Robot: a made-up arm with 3 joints. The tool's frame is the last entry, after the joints. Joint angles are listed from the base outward. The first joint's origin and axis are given. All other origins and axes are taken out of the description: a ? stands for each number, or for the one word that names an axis. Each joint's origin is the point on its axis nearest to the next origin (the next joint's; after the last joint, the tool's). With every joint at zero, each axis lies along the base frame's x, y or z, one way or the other. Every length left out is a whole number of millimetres.
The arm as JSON. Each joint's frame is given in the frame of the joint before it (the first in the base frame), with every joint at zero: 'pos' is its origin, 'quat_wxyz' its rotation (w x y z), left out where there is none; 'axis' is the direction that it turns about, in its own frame. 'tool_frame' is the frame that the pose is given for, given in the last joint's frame.
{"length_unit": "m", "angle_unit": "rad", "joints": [
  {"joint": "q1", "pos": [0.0, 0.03, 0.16], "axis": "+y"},
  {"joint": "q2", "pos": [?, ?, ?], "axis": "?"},
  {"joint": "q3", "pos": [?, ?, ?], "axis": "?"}
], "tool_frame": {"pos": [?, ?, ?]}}
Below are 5 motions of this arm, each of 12 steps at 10 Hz.
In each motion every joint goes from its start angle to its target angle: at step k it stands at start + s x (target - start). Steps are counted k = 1, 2, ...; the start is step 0. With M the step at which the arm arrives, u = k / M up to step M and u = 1 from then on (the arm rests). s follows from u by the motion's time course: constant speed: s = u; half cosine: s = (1 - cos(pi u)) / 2; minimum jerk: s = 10 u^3 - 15 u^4 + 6 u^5.
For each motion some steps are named. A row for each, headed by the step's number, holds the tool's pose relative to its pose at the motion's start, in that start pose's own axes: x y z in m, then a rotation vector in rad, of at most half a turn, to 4 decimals.
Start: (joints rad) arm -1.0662 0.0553 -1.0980
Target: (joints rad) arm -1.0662 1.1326 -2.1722
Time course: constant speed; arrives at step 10
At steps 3, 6, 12:
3: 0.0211 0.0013 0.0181 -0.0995 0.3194 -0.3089
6: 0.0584 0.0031 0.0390 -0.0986 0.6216 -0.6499
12: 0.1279 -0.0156 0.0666 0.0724 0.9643 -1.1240

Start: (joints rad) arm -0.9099 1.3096 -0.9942
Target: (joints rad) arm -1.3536 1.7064 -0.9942
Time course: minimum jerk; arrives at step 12
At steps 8, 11, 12:
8: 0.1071 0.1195 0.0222 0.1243 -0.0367 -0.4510
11: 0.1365 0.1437 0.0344 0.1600 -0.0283 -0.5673
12: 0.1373 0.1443 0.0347 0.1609 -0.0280 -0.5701

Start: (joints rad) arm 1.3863 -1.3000 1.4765
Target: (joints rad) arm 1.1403 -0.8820 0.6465
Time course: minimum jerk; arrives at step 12
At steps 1, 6, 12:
1: -0.0007 -0.0007 0.0005 0.0010 0.0039 0.0022
6: -0.0567 -0.0793 0.0482 0.0477 0.3679 0.2347
12: -0.0829 -0.1721 0.0842 -0.0111 0.7000 0.4800

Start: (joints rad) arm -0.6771 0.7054 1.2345
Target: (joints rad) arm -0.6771 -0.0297 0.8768
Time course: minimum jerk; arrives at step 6
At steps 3, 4, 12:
3: 0.0479 0.0644 0.0420 0.1520 0.1768 -0.3352
4: 0.0865 0.0901 0.0703 0.2678 0.2746 -0.5175
12: 0.1177 0.1018 0.0921 0.3640 0.3414 -0.6430

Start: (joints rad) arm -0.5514 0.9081 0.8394
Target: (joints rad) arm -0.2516 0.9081 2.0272
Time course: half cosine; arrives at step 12
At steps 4, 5, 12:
4: 0.0262 -0.0167 -0.0069 0.0495 -0.2508 0.0326
5: 0.0413 -0.0235 -0.0082 0.0768 -0.3715 0.0431
12: 0.1369 -0.0490 0.0121 0.2438 -0.9977 0.0337

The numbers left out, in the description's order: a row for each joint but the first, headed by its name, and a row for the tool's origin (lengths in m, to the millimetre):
q2: xyz -0.3 0.0 -0.01, axis -x
q3: xyz 0.0 0.14 -0.07, axis -y
tool: xyz -0.11 0.0 -0.08

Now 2 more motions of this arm.
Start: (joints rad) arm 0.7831 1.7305 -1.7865
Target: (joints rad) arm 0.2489 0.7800 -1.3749
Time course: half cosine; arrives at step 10
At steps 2, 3, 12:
2: -0.0135 0.0126 0.0005 0.0320 -0.0334 0.0989
3: -0.0286 0.0264 0.0021 0.0747 -0.0777 0.2118
12: -0.1126 0.1115 0.0343 0.5244 -0.5434 0.9440

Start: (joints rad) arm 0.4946 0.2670 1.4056
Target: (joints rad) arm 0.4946 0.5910 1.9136
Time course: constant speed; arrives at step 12
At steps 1, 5, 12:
1: -0.0002 -0.0052 -0.0052 -0.0039 -0.0423 0.0267
5: 0.0023 -0.0250 -0.0242 -0.0080 -0.2113 0.1350
12: 0.0164 -0.0540 -0.0495 0.0290 -0.5035 0.3262

